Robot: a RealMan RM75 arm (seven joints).
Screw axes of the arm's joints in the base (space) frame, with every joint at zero. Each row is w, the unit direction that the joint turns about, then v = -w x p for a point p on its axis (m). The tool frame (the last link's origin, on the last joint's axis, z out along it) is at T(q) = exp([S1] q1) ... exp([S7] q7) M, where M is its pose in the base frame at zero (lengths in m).
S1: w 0 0 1 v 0 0 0
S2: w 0 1 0 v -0.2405 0 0
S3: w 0 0 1 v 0 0 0
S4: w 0 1 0 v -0.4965 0 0
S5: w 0 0 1 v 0 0 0
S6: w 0 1 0 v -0.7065 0 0
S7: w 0 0 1 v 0 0 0
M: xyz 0 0 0.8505 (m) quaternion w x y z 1 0 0 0
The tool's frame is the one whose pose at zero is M.
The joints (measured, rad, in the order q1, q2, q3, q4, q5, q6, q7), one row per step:
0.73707 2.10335 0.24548 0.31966 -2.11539 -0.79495 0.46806
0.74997 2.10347 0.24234 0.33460 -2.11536 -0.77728 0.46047
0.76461 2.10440 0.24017 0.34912 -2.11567 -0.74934 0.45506
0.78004 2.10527 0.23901 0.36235 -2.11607 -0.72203 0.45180
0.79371 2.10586 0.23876 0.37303 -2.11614 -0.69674 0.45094
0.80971 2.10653 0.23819 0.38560 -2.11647 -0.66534 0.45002
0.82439 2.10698 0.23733 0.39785 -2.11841 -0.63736 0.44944
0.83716 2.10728 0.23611 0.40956 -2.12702 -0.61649 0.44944
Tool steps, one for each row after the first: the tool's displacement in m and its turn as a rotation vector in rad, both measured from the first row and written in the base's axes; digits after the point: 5 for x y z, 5 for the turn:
-0.00583 0.00030 -0.00379 -0.01371 -0.00760 0.01099
-0.01111 0.00072 -0.00834 -0.03110 -0.02053 0.01570
-0.01645 0.00142 -0.01248 -0.04753 -0.03243 0.01982
-0.02077 0.00222 -0.01584 -0.06166 -0.04299 0.02083
-0.02558 0.00291 -0.01986 -0.07897 -0.05727 0.02141
-0.03022 0.00316 -0.02360 -0.09562 -0.07067 0.02416
-0.03504 0.00260 -0.02711 -0.11204 -0.08312 0.03449

